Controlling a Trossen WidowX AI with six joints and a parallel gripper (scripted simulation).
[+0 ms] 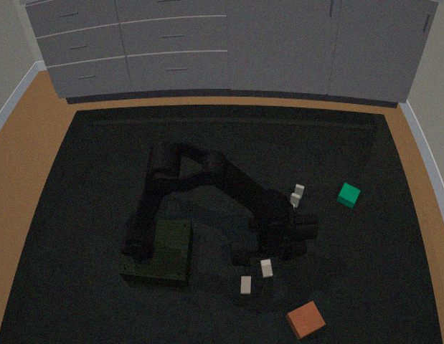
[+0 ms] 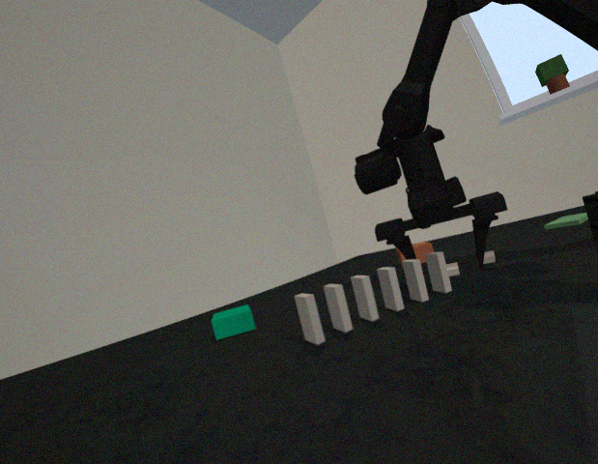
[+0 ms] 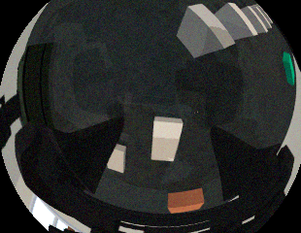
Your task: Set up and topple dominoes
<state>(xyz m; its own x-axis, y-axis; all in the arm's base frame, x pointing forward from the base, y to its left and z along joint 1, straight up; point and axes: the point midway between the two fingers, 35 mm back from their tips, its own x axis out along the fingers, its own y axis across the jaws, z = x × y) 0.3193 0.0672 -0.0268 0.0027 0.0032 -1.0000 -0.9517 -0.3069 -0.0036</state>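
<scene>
The orange block lies 16 cm to the right of my gripper tip, 13 cm ahead of it and 2 cm above it. Round my gripper tip: green cube 25 cm to the left, 23 cm ahead, 1 cm above.
</scene>
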